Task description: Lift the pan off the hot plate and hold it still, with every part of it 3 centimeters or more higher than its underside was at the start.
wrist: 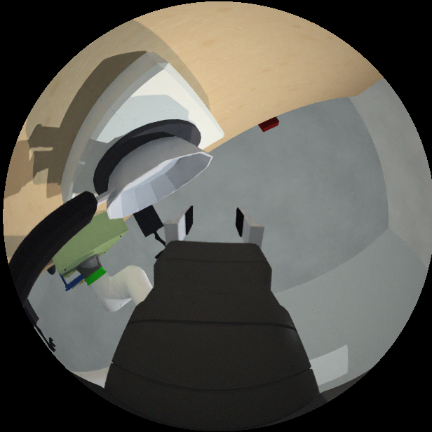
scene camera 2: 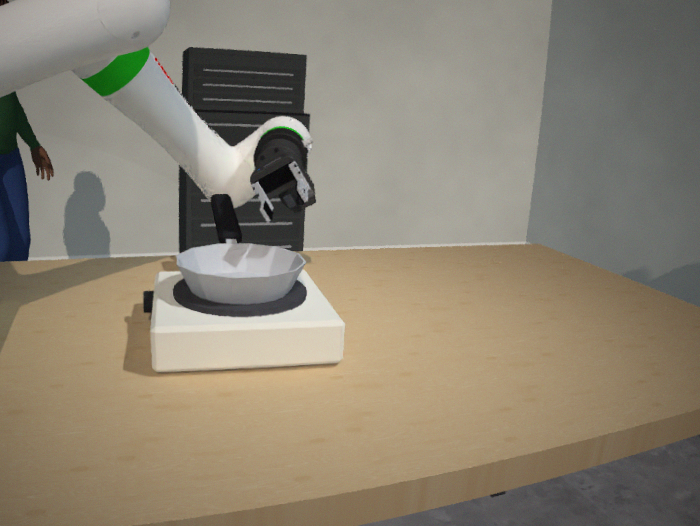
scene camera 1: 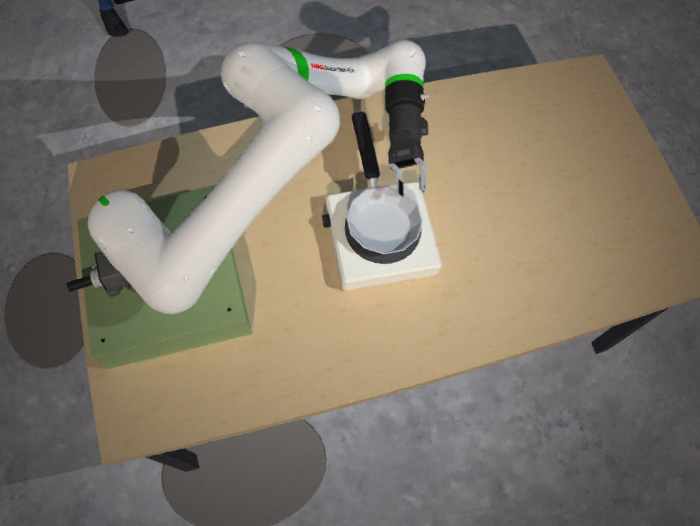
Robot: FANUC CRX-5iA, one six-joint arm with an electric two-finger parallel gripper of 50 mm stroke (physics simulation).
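Frame: origin at the arm's base, x right, y ahead, z up, level; metres.
Seen in the pictures: gripper, fingertip midpoint: (scene camera 2: 283,205) (scene camera 1: 411,192).
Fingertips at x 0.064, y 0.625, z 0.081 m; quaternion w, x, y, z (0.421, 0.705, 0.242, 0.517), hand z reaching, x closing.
Offsets run from my fingertips to a thing's middle. Level surfaces: height alone.
A light grey pan @[dx -0.089, dy -0.051, dz -0.069 m] (scene camera 1: 384,220) (scene camera 2: 242,274) (wrist: 160,177) stands upright on the dark round plate of the white hot plate @[dx +0.010, dy -0.071, dz -0.149 m] (scene camera 1: 390,275) (scene camera 2: 247,346) (wrist: 195,107). Its black handle @[dx -0.189, dy -0.038, dz -0.054 m] (scene camera 1: 366,145) (scene camera 2: 226,217) (wrist: 55,237) slopes up and away toward the far table edge. My gripper (scene camera 1: 412,189) (scene camera 2: 286,206) (wrist: 214,215) is open and empty. It hangs above the pan's level, beside the handle, on the side away from the robot base, and points over the far right part of the pan in scene camera 1. In the wrist view the pan and handle lie left of the fingers, apart from them.
The hot plate's black knob @[dx -0.067, dy -0.181, dz -0.150 m] (scene camera 1: 326,220) (scene camera 2: 148,301) is on its side toward the green base block (scene camera 1: 169,333) (wrist: 95,240). My white forearm passes behind the handle. The wooden table @[dz -0.185 m] (scene camera 1: 509,226) (scene camera 2: 481,395) extends to the right. A dark cabinet (scene camera 2: 243,84) stands beyond the table.
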